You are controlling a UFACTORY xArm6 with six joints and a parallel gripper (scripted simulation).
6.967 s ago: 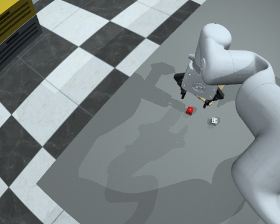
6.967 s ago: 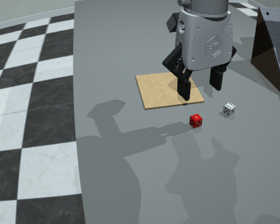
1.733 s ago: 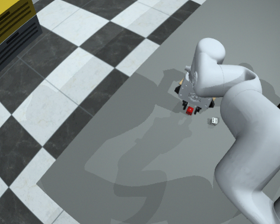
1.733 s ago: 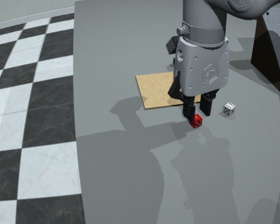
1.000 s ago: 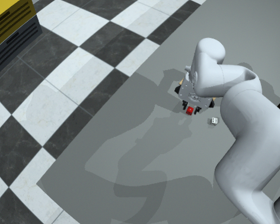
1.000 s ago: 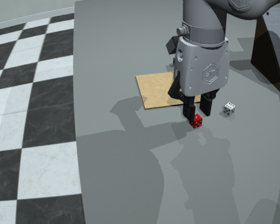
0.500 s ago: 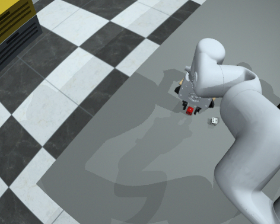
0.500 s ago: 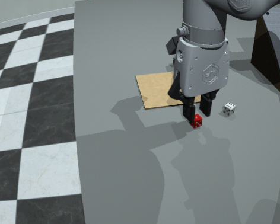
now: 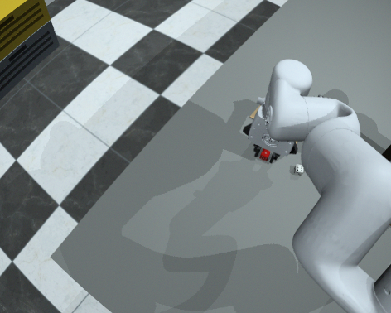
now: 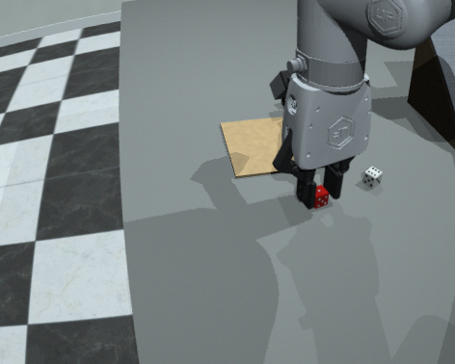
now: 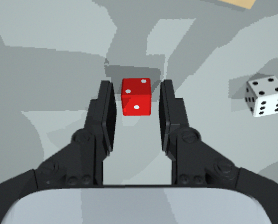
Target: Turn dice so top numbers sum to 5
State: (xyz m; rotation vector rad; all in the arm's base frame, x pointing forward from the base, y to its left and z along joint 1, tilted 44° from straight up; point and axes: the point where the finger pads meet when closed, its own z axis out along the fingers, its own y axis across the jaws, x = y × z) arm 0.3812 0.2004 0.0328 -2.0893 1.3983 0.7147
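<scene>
Now: the red die 20 mm below my hand. Round my hand: white die (90 mm behind, 30 mm to the right, 20 mm below); then tan mat (140 mm to the right, 40 mm ahead, 30 mm below); then black die (250 mm to the right, 20 mm below, 10 mm behind).
</scene>
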